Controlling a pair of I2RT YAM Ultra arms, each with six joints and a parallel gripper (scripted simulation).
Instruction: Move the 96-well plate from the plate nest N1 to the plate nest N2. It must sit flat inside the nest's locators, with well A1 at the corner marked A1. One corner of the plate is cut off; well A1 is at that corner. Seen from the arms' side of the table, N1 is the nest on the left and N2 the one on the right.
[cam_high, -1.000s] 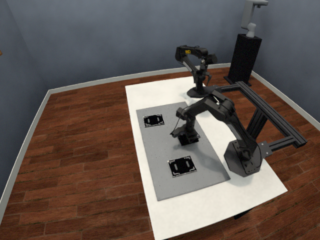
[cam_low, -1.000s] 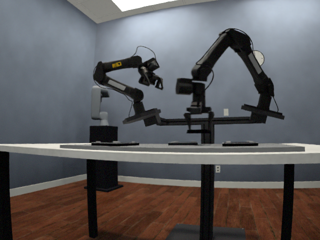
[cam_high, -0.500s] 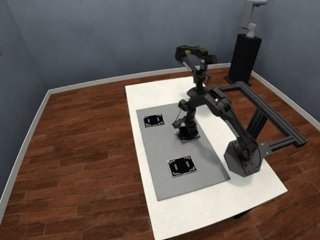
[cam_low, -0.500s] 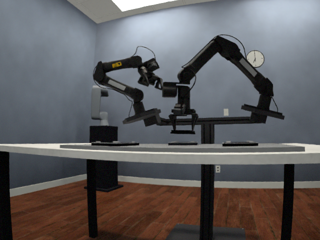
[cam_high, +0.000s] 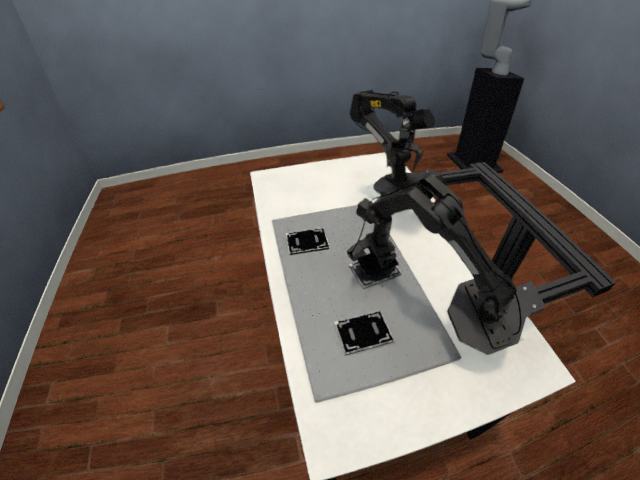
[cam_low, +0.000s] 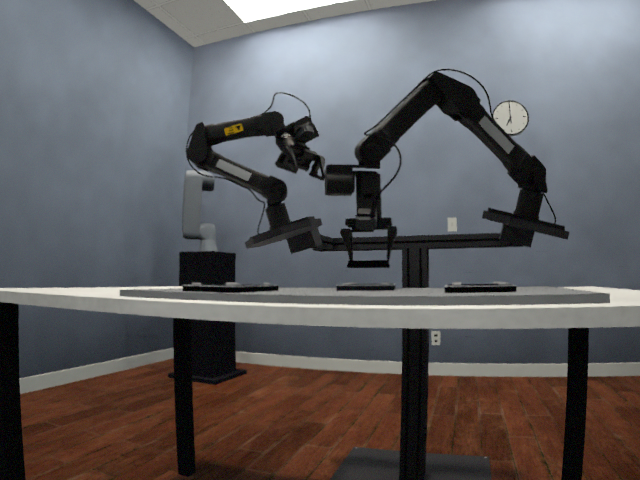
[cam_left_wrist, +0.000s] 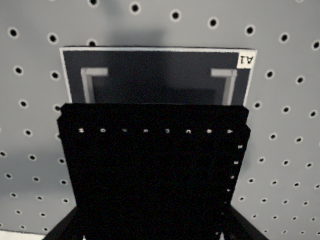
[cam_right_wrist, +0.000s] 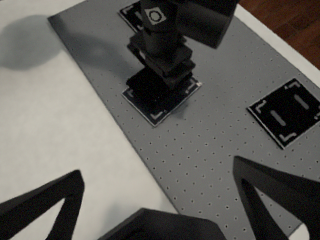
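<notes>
My left hand is 60 mm above the dark grey nest. Round my left hand: black 96-well plate 10 mm below.
The black 96-well plate is 13 cm ahead of my right hand, 20 cm to the left of it and 26 cm below it. The rest, counted from my right hand: dark grey nest: 14 cm ahead, 20 cm to the left, 31 cm below.
</notes>
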